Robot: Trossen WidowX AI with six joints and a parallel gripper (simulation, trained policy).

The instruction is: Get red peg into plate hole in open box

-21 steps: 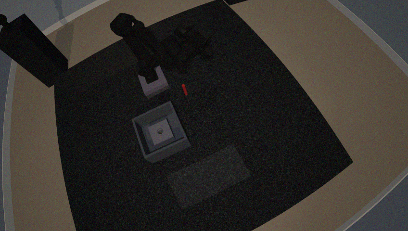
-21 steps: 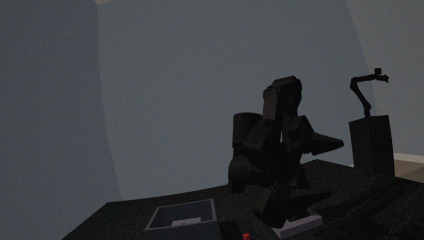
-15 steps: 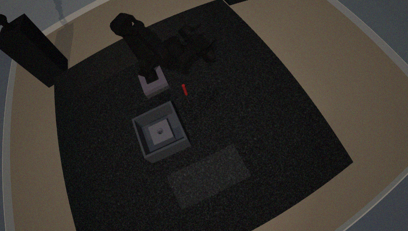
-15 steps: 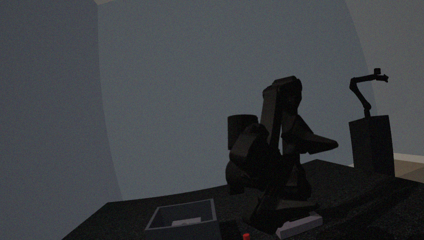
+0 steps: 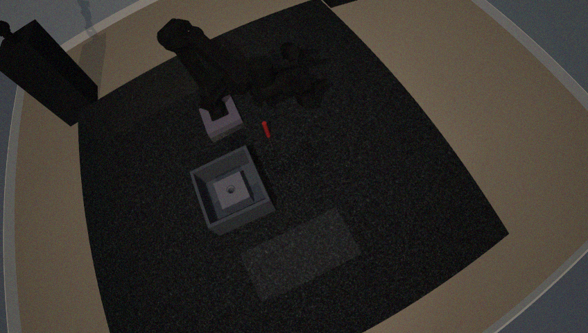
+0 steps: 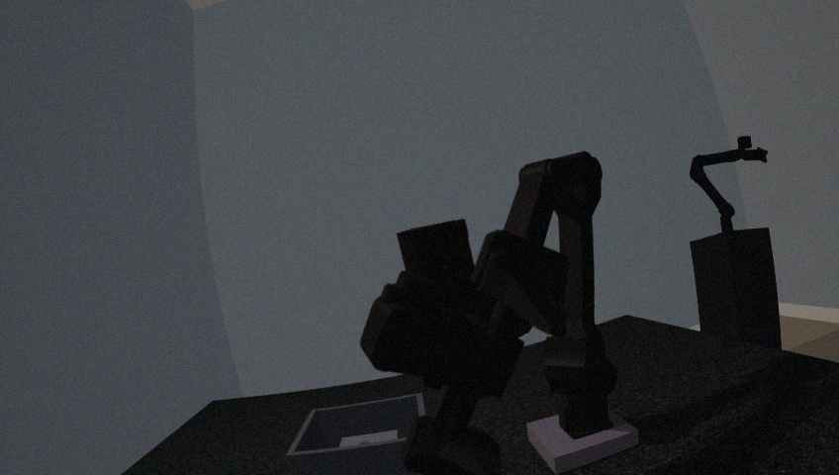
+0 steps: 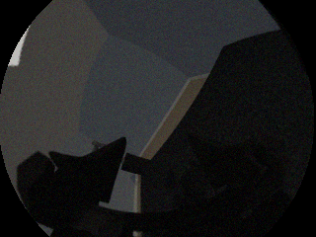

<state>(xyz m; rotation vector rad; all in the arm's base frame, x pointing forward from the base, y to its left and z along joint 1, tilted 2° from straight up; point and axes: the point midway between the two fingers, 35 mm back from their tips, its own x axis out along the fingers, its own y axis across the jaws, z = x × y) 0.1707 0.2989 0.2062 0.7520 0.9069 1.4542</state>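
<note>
Now: gripper tip 21 cm to the left of the red peg and 19 cm above it. Round my gripper tip: pale plate: 16 cm ahead, 39 cm to the right, 18 cm below; then grey box: 16 cm ahead, 39 cm to the right, 20 cm below.
</note>
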